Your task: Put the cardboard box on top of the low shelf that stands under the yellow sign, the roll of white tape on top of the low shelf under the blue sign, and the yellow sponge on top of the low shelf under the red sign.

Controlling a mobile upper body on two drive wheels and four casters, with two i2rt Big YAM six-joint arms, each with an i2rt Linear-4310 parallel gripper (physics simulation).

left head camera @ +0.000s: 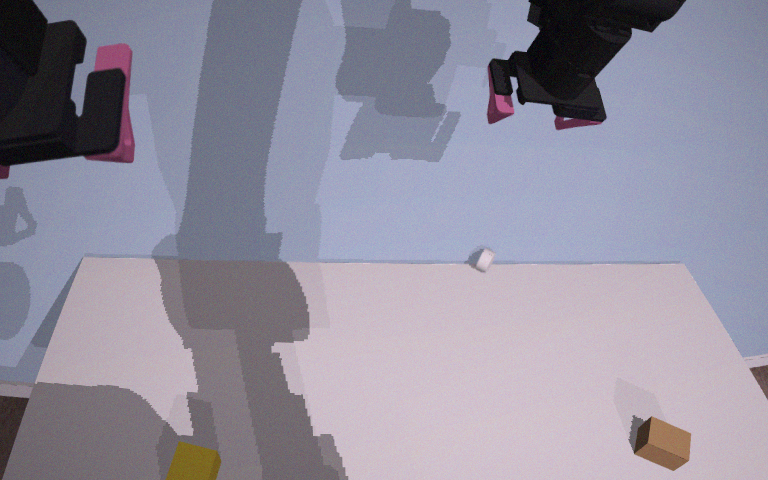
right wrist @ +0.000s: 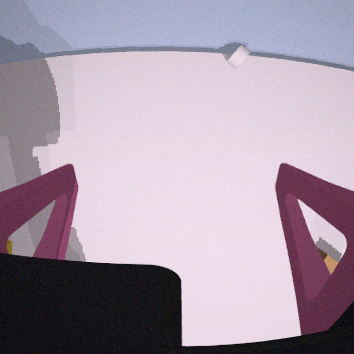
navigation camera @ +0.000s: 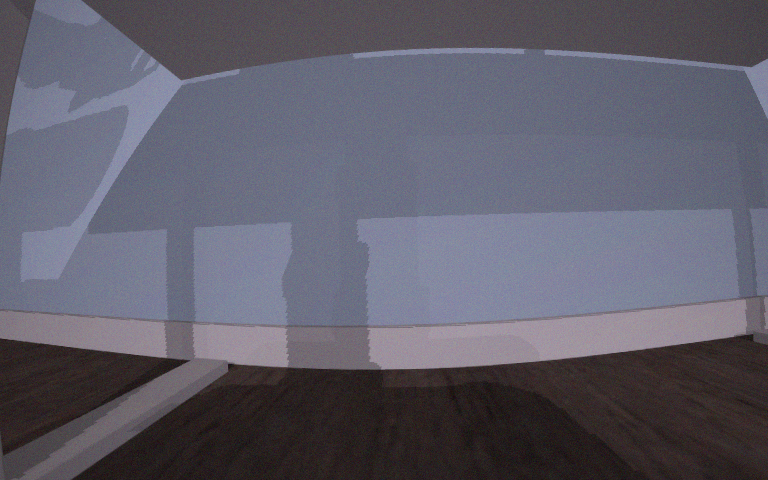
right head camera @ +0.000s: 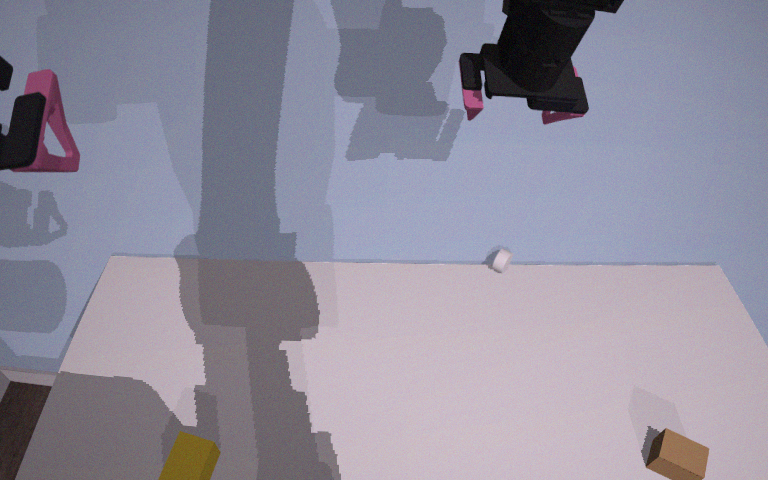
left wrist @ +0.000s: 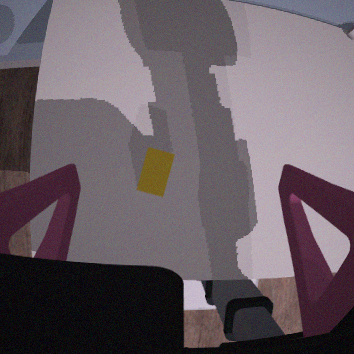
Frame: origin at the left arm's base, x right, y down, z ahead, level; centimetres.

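Where they show: left gripper, fingertip midpoint: (left head camera: 67, 161) (right head camera: 27, 171) (left wrist: 179, 175); right gripper, fingertip midpoint: (left head camera: 523, 122) (right wrist: 176, 174) (right head camera: 506, 117).
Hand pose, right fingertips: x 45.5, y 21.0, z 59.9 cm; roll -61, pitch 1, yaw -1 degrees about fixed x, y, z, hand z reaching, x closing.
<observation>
After its pixels a point has its place.
The roll of white tape (left head camera: 484, 260) {x 57.9, y 65.1, z 77.9 cm} (right head camera: 501, 260) {x 58.2, y 64.9, z 77.8 cm} (right wrist: 239, 56) {x 58.8, y 64.3, z 78.6 cm} stands at the table's far edge, against the wall. The cardboard box (left head camera: 661, 444) {x 79.8, y 64.2, z 30.2 cm} (right head camera: 677, 454) {x 80.7, y 64.2, z 30.8 cm} (right wrist: 331, 264) {x 82.1, y 64.2, z 33.2 cm} is near the bottom right of the head views. The yellow sponge (left head camera: 194, 461) {x 1.4, y 64.7, z 36.5 cm} (right head camera: 189, 456) {x 1.1, y 64.7, z 35.6 cm} (left wrist: 155, 172) {x 0.6, y 64.7, z 34.1 cm} lies in shadow at the lower left. My left gripper (left wrist: 179, 175) {x 1.3, y 12.0, z 36.7 cm} is open and empty, high above the sponge's part of the table. My right gripper (left head camera: 535, 120) {x 45.5, y 21.0, z 59.9 cm} (right head camera: 506, 115) {x 45.5, y 21.0, z 59.9 cm} (right wrist: 176, 174) {x 45.5, y 21.0, z 59.9 cm} is open and empty, high above the table, with the tape beyond its fingers. The low shelves and signs do not show.
The white table (left head camera: 453, 350) {x 47.1, y 69.2, z 58.2 cm} (right head camera: 453, 350) {x 45.6, y 69.2, z 58.7 cm} (left wrist: 295, 100) {x 37.1, y 69.2, z 54.1 cm} (right wrist: 175, 115) {x 45.9, y 69.2, z 66.9 cm} stands along the blue wall (left head camera: 396, 215) {x 38.1, y 57.2, z 83.2 cm} (navigation camera: 538, 266) {x 53.1, y 121.5, z 82.7 cm}. Dark arm shadows cross the left part of the table. In the navigation camera a white beam (navigation camera: 141, 407) lies low over the wooden floor (navigation camera: 368, 430) {x 18.2, y 141.2, z 64.5 cm}.
</observation>
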